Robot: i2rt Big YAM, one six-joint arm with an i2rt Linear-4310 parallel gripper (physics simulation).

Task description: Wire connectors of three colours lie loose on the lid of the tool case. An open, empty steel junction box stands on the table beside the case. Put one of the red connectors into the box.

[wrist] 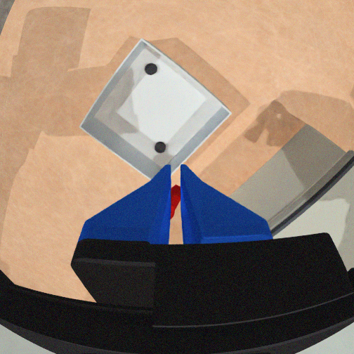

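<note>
The steel junction box (190, 86) is open and empty, turned like a diamond in the upper middle of the wrist view, with two dark round holes in its floor. My gripper (175, 173) has blue fingers shut on a red connector (175, 201), which shows as a small red piece in the narrow gap between them. The fingertips overlap the near corner of the box in the view and hide part of it. How high they are above the box is hard to tell.
The tool case (270, 182) stands at the right, its grey side and dark lid edge showing, with part of its pale lid at the right border. The tan table (45, 200) lies under the box. Shadows fall at the upper left and right.
</note>
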